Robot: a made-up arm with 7 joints.
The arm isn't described. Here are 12 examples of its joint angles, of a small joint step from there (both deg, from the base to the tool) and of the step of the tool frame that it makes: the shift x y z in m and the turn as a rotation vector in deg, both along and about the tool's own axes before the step.
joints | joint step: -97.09 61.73 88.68 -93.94 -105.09 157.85 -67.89 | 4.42 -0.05 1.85 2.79 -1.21 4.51 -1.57
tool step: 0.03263 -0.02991 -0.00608 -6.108 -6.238 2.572
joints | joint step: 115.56 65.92 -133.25 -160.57 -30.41 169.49 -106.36 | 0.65 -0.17 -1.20 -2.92 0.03 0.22 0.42
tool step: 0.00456 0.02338 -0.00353 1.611 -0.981 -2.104
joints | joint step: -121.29 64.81 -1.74 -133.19 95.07 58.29 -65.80 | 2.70 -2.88 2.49 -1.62 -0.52 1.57 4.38
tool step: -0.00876 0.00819 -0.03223 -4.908 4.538 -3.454
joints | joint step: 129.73 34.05 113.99 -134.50 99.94 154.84 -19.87 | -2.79 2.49 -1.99 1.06 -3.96 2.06 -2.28
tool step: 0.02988 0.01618 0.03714 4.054 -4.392 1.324
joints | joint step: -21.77 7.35 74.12 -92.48 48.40 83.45 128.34 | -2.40 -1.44 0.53 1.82 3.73 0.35 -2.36
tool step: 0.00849 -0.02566 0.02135 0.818 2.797 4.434
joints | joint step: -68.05 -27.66 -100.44 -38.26 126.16 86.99 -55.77 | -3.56 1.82 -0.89 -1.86 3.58 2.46 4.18
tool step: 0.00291 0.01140 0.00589 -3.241 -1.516 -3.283
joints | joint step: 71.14 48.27 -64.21 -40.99 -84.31 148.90 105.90 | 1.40 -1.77 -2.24 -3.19 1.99 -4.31 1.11
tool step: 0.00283 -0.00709 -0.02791 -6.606 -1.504 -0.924
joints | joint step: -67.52 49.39 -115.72 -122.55 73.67 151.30 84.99 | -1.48 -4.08 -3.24 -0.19 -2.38 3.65 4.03
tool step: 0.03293 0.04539 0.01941 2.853 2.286 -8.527
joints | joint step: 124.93 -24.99 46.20 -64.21 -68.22 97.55 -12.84 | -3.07 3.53 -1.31 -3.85 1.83 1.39 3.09
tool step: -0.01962 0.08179 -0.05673 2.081 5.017 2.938
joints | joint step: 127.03 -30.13 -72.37 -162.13 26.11 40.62 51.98 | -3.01 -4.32 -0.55 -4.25 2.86 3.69 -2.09
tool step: -0.00106 0.00793 -0.01090 4.254 -0.018 7.940
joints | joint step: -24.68 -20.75 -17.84 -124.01 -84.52 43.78 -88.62 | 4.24 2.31 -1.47 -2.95 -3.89 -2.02 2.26
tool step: 0.04954 0.00888 0.01893 -2.991 7.042 1.213
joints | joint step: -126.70 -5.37 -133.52 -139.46 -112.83 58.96 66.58 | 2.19 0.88 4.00 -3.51 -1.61 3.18 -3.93
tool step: 0.00687 -0.04584 0.04586 6.640 -7.344 -2.395
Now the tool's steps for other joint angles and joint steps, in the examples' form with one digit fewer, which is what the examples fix.
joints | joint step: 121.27 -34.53 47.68 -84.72 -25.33 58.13 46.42 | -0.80 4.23 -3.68 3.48 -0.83 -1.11 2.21
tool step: 0.0585 0.0139 -0.0364 -2.39 5.69 -2.91
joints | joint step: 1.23 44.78 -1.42 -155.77 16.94 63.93 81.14 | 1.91 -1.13 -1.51 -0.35 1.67 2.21 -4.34
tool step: 0.0067 -0.0098 0.0050 4.06 0.73 3.62
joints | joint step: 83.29 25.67 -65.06 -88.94 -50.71 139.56 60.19 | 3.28 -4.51 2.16 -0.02 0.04 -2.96 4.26
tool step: 0.0274 0.0007 0.0459 1.83 4.69 -5.80
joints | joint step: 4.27 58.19 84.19 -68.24 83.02 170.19 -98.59 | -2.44 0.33 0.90 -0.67 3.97 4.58 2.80
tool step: 0.0155 -0.0093 0.0156 -6.34 -0.73 -6.16
